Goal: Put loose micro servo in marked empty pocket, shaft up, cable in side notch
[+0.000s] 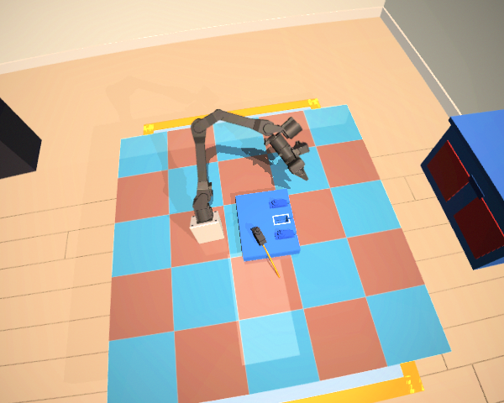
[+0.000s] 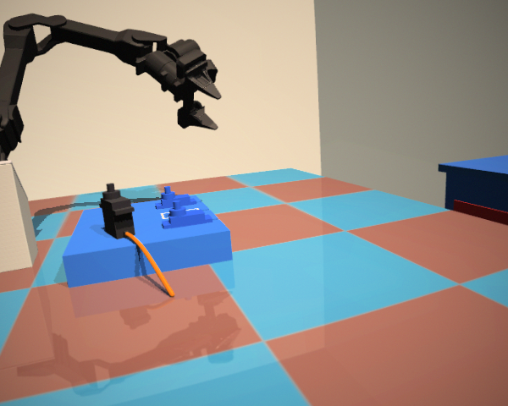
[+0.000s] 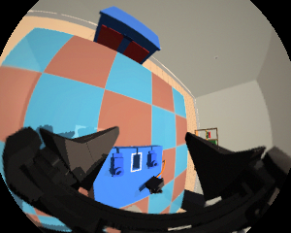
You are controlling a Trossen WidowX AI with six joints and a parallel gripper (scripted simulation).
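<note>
My gripper tip is now 220 mm past the blue deck, 80 mm to the left of it and 200 mm above it.
</note>
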